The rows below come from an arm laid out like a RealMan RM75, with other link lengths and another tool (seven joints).
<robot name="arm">
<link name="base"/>
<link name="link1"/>
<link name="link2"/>
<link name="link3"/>
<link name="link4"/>
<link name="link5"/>
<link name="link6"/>
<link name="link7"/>
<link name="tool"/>
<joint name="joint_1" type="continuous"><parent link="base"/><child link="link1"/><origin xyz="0 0 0.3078"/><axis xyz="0 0 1"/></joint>
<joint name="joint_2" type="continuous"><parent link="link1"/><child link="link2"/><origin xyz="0 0 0"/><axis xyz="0 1 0"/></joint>
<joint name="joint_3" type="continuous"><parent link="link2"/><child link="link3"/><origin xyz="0 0 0.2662"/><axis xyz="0 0 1"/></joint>
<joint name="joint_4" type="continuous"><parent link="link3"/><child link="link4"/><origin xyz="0 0 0"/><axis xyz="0 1 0"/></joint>
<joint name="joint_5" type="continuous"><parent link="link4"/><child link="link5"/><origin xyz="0 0 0.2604"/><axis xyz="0 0 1"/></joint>
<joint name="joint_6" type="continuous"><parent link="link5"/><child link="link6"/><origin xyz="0 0 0"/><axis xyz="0 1 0"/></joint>
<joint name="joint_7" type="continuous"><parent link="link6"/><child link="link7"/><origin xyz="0 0 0.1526"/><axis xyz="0 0 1"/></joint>
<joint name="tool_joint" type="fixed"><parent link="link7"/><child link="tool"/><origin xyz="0.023 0.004 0.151" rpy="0.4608 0 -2.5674"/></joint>
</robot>
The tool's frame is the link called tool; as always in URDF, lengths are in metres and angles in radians. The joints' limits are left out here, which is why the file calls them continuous.
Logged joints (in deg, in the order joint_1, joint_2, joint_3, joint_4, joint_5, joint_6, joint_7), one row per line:
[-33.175 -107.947 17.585 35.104 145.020 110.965 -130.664]
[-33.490 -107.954 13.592 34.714 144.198 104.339 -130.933]
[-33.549 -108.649 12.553 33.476 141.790 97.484 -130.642]
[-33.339 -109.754 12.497 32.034 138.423 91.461 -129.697]
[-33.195 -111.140 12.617 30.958 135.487 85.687 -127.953]
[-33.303 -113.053 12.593 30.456 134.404 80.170 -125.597]
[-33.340 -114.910 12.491 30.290 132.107 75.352 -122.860]
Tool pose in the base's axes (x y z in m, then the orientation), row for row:
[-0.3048 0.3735 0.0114 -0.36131 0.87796 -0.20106 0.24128]
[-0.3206 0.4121 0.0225 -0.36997 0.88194 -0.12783 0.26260]
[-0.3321 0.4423 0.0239 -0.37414 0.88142 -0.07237 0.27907]
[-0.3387 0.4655 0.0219 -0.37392 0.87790 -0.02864 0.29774]
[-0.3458 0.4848 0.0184 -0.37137 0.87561 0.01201 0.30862]
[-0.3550 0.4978 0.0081 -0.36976 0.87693 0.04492 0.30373]
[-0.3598 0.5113 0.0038 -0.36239 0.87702 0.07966 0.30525]
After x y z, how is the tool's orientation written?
As a quaternion, x y z w.
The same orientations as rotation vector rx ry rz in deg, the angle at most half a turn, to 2 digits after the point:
[-56.62 137.58 -31.51]
[-57.34 136.69 -19.81]
[-57.50 135.47 -11.12]
[-56.93 133.67 -4.36]
[-56.24 132.60 1.82]
[-56.13 133.13 6.82]
[-54.97 133.04 12.08]

